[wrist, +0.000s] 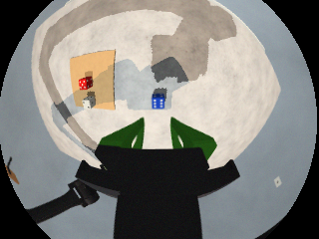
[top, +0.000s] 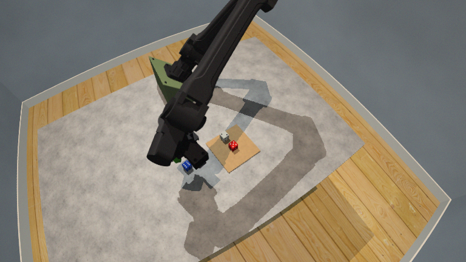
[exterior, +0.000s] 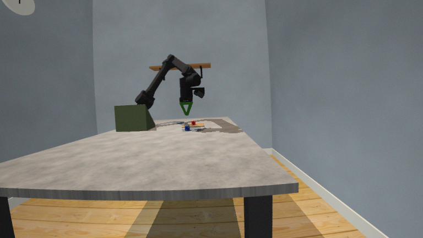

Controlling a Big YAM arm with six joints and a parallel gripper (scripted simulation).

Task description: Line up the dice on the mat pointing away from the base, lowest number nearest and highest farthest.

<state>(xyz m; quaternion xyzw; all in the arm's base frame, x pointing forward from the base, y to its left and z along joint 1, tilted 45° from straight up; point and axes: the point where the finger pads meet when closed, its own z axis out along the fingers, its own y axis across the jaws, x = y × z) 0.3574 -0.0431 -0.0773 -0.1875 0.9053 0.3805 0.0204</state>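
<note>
The blue die lies 8 cm below my hand. Round my hand: red die 17 cm to the left, 8 cm below; then tan mat 17 cm to the left, 9 cm below, 1 cm behind; then white die 16 cm to the left, 8 cm below, 5 cm behind.
</note>
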